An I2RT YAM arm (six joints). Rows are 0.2 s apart.
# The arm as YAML. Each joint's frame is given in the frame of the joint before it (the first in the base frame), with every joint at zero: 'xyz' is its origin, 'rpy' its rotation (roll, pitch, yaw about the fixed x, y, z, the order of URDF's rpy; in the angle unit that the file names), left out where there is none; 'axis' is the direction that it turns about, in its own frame. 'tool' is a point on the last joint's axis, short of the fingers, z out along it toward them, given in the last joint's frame.
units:
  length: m
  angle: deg
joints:
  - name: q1
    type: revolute
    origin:
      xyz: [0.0, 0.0, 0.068]
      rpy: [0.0, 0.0, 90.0]
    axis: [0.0, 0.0, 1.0]
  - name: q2
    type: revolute
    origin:
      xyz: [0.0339, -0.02, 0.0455]
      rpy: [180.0, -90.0, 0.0]
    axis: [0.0, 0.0, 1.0]
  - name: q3
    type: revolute
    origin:
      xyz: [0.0, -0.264, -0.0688]
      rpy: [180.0, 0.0, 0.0]
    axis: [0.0, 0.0, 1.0]
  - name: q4
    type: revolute
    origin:
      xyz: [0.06, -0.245, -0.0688]
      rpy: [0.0, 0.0, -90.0]
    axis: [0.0, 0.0, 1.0]
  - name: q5
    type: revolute
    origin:
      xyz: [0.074, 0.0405, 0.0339]
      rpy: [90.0, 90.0, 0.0]
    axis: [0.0, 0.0, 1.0]
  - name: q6
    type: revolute
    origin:
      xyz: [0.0, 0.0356, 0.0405]
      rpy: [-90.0, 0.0, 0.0]
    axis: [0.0, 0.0, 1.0]
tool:
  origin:
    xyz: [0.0, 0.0, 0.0]
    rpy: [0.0, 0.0, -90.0]
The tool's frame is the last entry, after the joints.
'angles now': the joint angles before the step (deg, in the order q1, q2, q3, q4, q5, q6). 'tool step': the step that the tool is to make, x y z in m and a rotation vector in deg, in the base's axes. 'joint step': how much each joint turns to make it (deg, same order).
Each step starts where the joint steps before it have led.
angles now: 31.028, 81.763, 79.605, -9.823, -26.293, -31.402
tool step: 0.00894, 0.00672, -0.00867, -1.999, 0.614, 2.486
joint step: -0.002, 2.557, 1.250, -1.247, -2.101, -2.172
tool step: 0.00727, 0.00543, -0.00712, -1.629, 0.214, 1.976
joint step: 0.011, 2.112, 1.079, -0.976, -1.549, -2.021
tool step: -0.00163, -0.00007, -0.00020, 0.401, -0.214, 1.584
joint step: -0.012, -0.260, -0.424, 0.419, -1.597, -0.264
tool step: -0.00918, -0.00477, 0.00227, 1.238, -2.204, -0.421
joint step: 0.160, -2.582, -2.846, 2.836, 0.581, 0.087
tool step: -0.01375, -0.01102, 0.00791, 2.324, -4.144, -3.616
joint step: -0.072, -4.391, -3.917, 4.576, 3.506, 0.614
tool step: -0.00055, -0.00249, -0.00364, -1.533, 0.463, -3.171
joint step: 0.000, -0.501, -0.594, -1.358, 3.304, -0.601
